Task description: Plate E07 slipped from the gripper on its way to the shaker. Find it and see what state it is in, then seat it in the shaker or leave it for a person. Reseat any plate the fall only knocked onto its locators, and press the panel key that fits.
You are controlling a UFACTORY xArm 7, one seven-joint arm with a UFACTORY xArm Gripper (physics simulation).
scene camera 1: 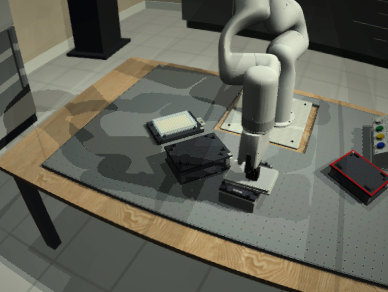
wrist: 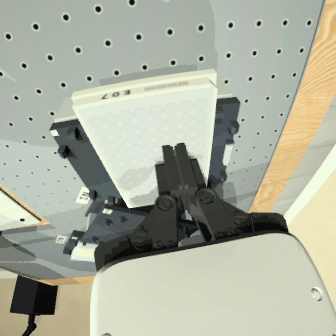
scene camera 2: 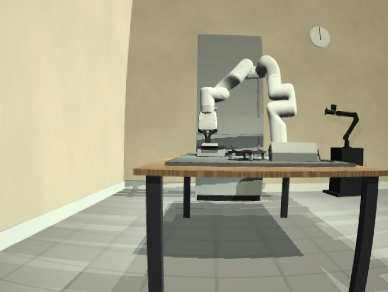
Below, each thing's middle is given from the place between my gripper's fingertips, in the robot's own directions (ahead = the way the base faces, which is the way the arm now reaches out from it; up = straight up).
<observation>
I see the white well plate E07 [scene camera 1: 235,176] 10 mm behind my hand and 10 mm below it. From my hand the other things lie so: dark station [scene camera 1: 238,197] 20 mm behind, 20 mm to the right, 40 mm below.
</observation>
